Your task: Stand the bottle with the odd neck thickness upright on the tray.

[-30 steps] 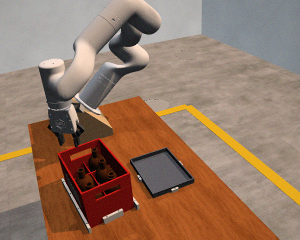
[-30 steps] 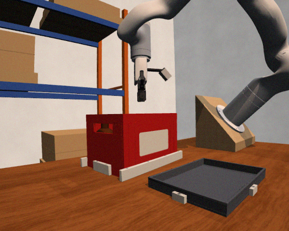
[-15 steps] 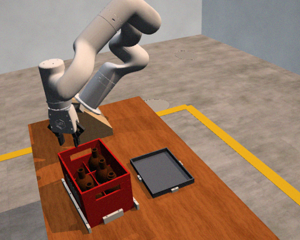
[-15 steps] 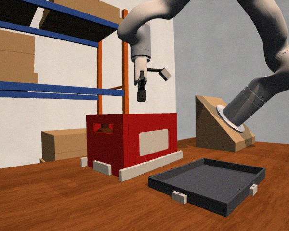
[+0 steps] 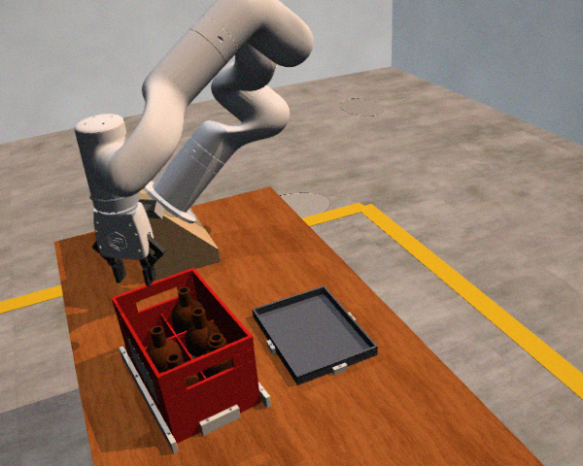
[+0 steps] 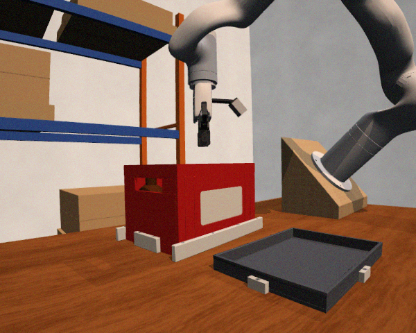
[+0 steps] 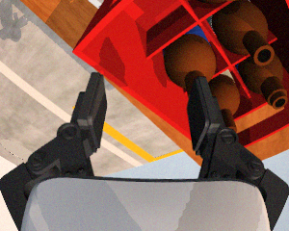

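The red crate lies 90 mm ahead of my hand, 40 mm to the left of it and 160 mm below it. The rest, counted from my hand: dark grey tray (120 mm ahead, 330 mm to the left, 230 mm below); brown bottle (180 mm ahead, 160 mm below).
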